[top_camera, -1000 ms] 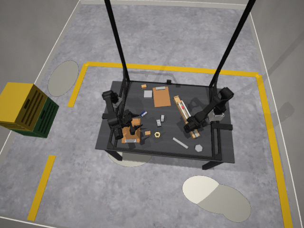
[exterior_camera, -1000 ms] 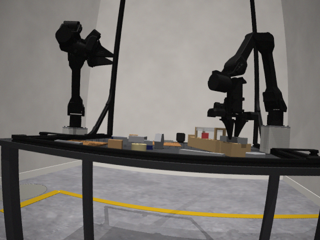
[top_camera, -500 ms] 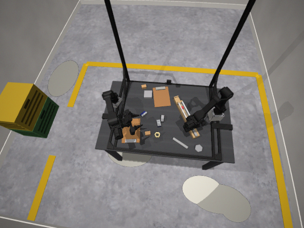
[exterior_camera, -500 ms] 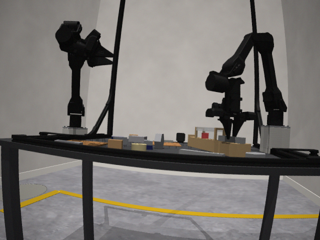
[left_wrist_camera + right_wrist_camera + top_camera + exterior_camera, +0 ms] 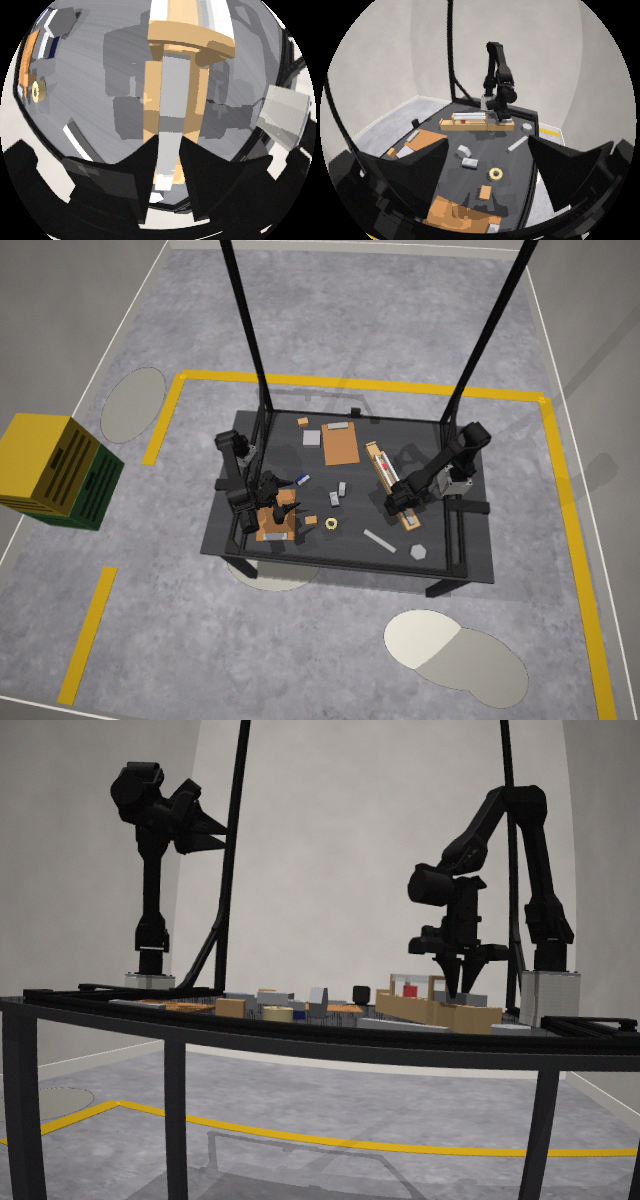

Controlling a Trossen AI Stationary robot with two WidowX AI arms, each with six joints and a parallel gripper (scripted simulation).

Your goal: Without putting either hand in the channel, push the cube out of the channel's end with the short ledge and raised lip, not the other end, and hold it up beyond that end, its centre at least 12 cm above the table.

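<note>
Right now my left hand is 150 mm past the wooden bridge, 80 mm to the left of it and 30 mm above it.
</note>
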